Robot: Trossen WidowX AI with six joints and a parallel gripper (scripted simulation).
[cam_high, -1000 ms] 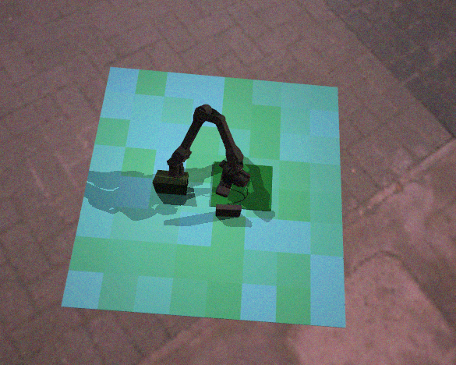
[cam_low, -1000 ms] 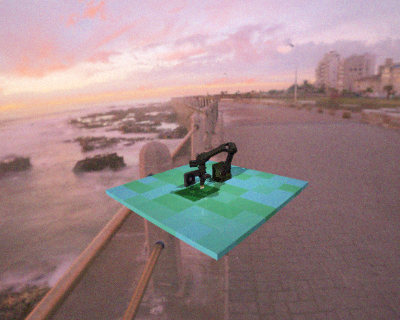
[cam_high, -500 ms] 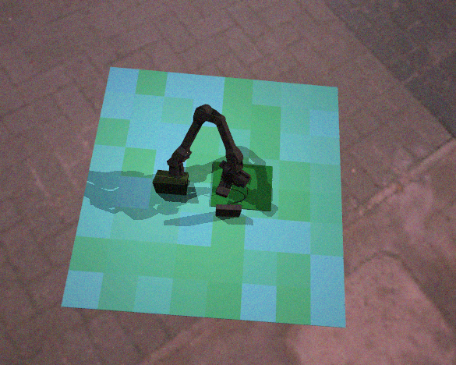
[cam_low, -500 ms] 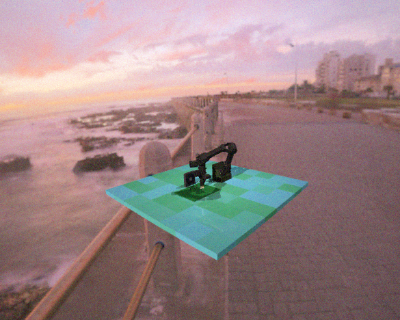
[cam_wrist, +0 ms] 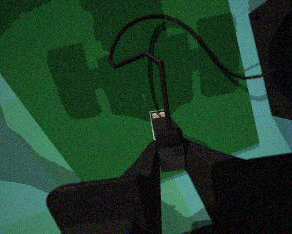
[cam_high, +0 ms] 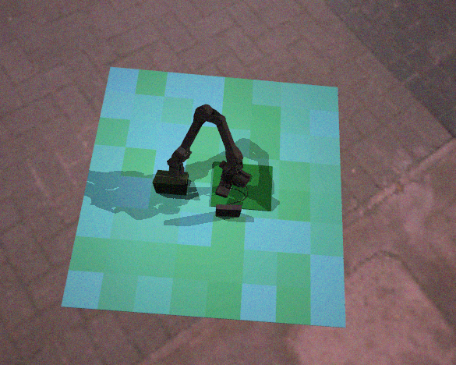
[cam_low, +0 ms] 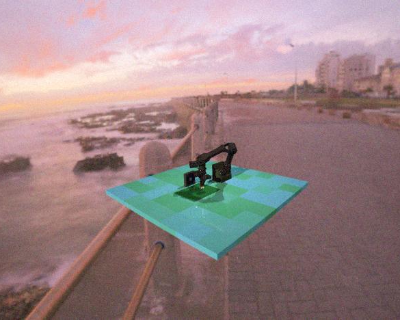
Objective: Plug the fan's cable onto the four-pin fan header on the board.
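My gripper tip is now 10 mm short of the white four-pin fan header and 40 mm above it. From my gripper tip the other things lie so: dark green board: 80 mm ahead, 20 mm to the left, 50 mm below; black plug: 10 mm ahead, 10 mm above; black fan: 30 mm ahead, 130 mm to the right, 20 mm above.
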